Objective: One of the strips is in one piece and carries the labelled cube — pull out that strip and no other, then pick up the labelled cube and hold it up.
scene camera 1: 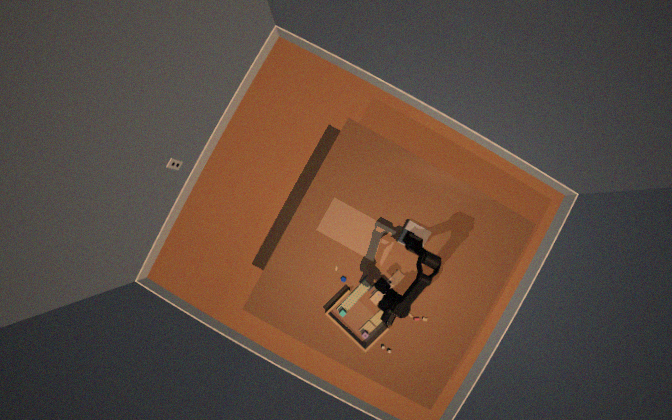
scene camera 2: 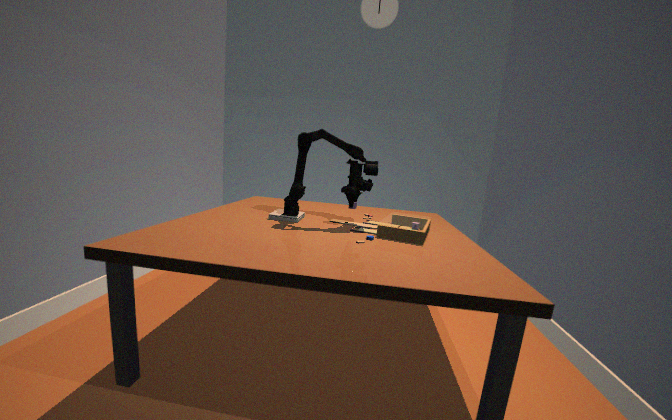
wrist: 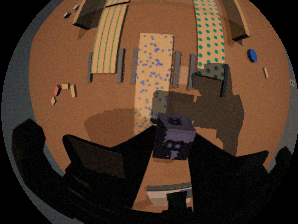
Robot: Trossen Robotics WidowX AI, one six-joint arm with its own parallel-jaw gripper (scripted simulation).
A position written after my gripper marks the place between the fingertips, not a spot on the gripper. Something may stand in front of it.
Note:
My gripper [wrist: 171,132] carries a purple cube.

